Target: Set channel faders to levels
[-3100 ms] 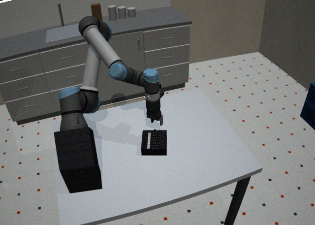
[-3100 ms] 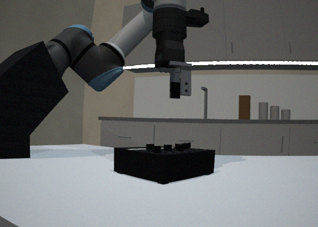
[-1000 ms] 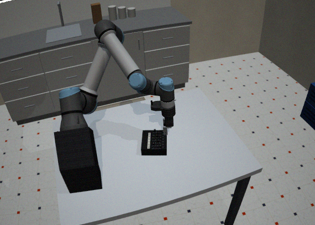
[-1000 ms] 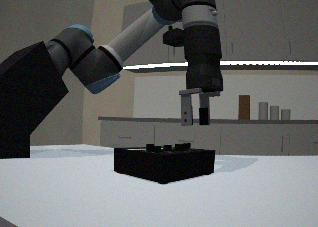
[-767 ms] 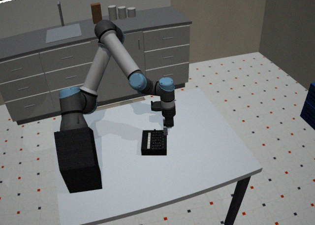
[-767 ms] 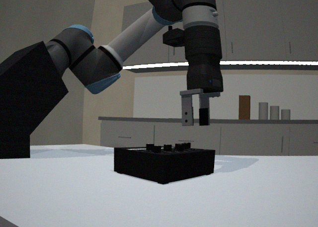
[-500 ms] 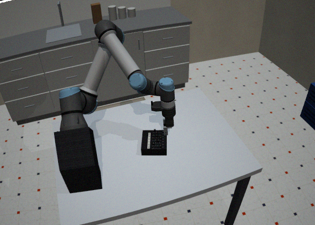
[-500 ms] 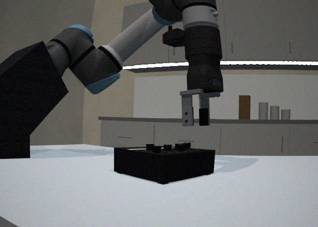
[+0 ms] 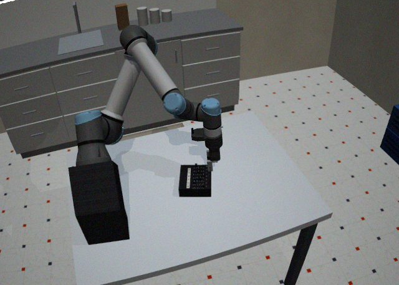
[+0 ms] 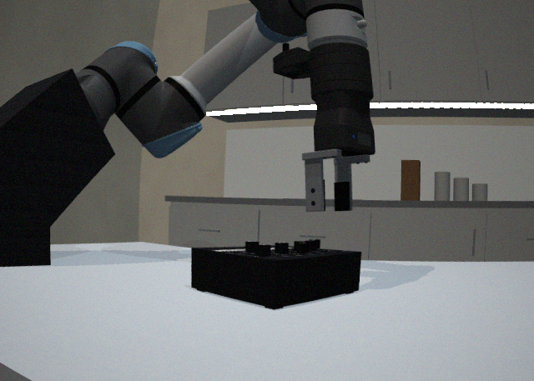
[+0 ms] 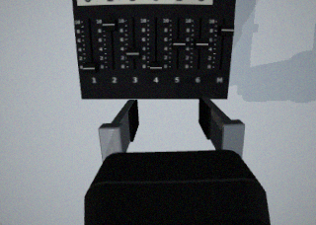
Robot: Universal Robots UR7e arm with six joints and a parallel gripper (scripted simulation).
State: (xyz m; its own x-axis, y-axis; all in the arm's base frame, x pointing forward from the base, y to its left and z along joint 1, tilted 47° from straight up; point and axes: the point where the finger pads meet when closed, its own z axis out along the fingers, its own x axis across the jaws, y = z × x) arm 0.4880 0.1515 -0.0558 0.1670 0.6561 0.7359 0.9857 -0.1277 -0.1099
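The channel 2 cap is 80 mm behind my hand, 60 mm below it and 40 mm to the right of it. From my hand the other things lie so: channel 3 cap 60 mm below, 50 mm behind, 20 mm to the right; then channel 4 cap 60 mm below, 30 mm behind; then channel 6 cap 60 mm below, 40 mm to the left, 40 mm behind.
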